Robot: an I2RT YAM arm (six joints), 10 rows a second.
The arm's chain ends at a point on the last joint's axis. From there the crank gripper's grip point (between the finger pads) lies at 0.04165 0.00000 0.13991 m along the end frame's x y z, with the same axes.
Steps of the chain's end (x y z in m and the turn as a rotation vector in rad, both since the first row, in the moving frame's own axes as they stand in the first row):
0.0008, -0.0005, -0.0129, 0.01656, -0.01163, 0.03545
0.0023, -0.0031, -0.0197, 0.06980, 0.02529, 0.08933
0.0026, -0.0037, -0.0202, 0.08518, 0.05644, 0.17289
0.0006, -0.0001, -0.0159, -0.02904, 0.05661, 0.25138
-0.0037, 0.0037, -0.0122, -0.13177, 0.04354, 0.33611
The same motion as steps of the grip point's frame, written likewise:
-0.0008, -0.0014, -0.0124, 0.01656, -0.01163, 0.03545
0.0061, -0.0089, -0.0210, 0.06980, 0.02529, 0.08933
0.0108, -0.0076, -0.0230, 0.08518, 0.05644, 0.17289
0.0065, 0.0152, -0.0187, -0.02904, 0.05661, 0.25138
-0.0032, 0.0363, -0.0162, -0.13177, 0.04354, 0.33611

